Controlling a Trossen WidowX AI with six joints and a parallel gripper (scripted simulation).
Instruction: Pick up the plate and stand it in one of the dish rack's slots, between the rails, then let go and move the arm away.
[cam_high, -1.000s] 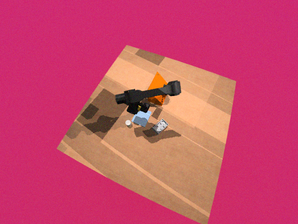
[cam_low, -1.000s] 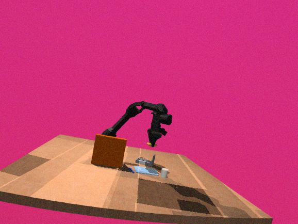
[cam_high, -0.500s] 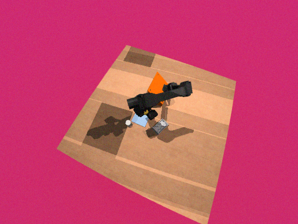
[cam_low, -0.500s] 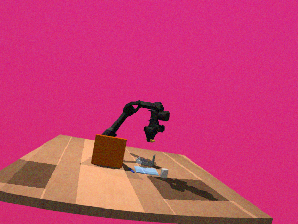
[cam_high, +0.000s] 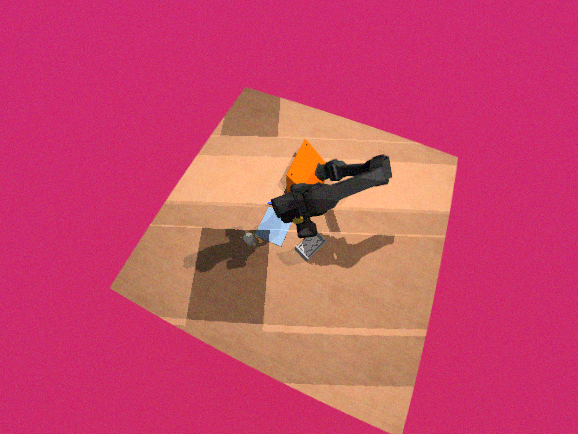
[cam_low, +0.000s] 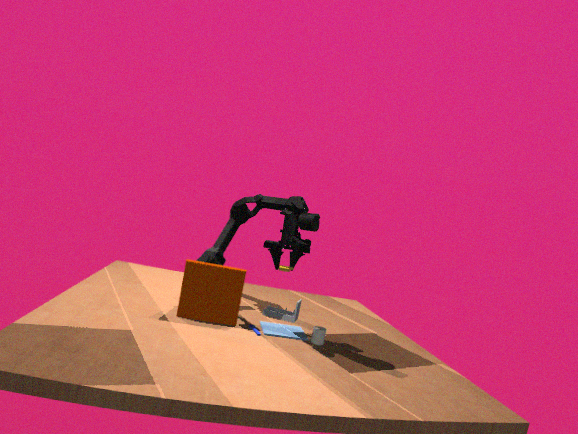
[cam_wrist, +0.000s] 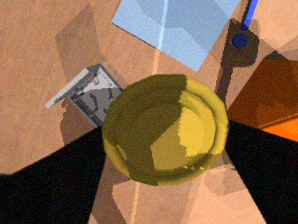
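Right now my gripper tip is 17 cm above the grey dish rack, 7 cm to the right of it and 4 cm short of it. Round my gripper tip: light blue mat (19 cm below, 11 cm to the right, 1 cm ahead); yellow plate (1 cm above).
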